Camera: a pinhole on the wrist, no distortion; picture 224 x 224 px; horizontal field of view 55.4 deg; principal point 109.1 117.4 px. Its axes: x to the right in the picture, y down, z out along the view. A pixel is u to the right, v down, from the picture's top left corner.
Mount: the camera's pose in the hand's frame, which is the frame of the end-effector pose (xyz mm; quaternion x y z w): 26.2 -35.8 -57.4 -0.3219 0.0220 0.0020 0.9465
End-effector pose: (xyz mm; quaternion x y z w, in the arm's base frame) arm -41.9 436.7 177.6 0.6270 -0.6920 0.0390 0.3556
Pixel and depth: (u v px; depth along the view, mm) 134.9 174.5 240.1
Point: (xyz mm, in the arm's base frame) -224.7 371.0 206.6
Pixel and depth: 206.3 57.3 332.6
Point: -229.6 165.8 126.7
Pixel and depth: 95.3 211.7 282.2
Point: -292.2 426.5 211.5
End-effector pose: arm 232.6 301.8 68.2 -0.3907 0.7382 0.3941 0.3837
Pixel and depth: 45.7 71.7 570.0
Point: 212.3 836.6 44.4
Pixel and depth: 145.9 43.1 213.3
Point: 212.8 432.0 -47.0
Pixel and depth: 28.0 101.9 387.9
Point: 187.2 640.5 102.7
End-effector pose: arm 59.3 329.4 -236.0 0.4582 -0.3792 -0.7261 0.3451
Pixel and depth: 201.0 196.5 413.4
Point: -120.2 24.7 16.5
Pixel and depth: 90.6 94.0 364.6
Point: -158.6 307.6 -30.5
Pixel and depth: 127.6 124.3 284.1
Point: -88.9 245.9 -88.8
